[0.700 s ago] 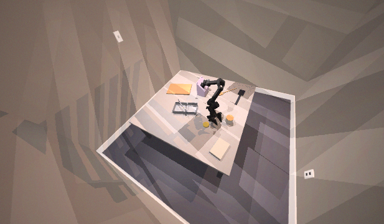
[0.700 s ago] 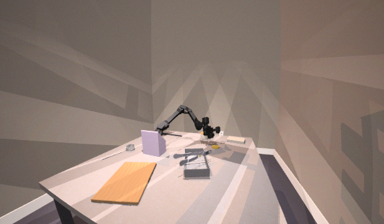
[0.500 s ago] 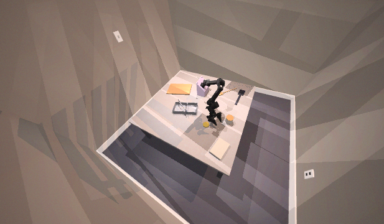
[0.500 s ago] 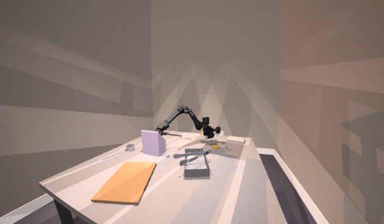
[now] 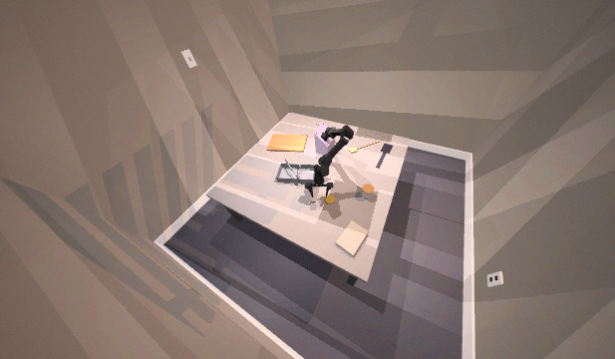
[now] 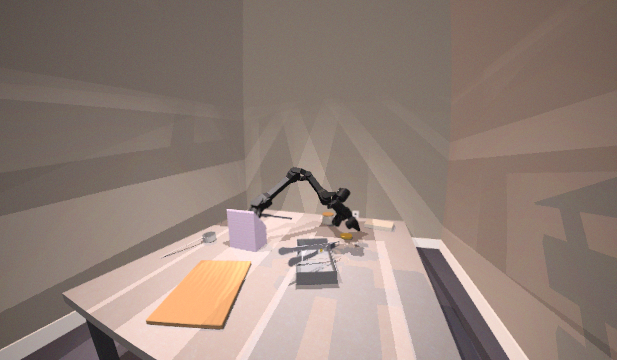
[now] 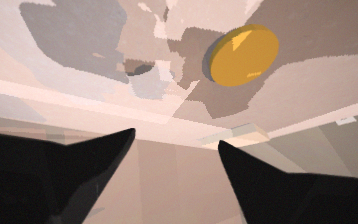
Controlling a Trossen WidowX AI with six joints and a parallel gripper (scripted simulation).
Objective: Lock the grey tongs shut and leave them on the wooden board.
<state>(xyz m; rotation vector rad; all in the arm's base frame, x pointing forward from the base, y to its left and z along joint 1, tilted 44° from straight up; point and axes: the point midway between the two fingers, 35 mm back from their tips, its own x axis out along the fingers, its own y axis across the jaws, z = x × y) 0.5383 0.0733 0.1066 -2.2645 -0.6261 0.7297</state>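
Now: gripper tip 26 cm to the left of the roasting tin, 21 cm past it and 6 cm above it. From my gripper tip the other things lie so: orange disc: 8 cm below, 6 cm to the left, 6 cm behind; then small jar: 30 cm to the left, 19 cm behind, 5 cm below; then pale block: 26 cm to the left, 17 cm ahead, 8 cm below.
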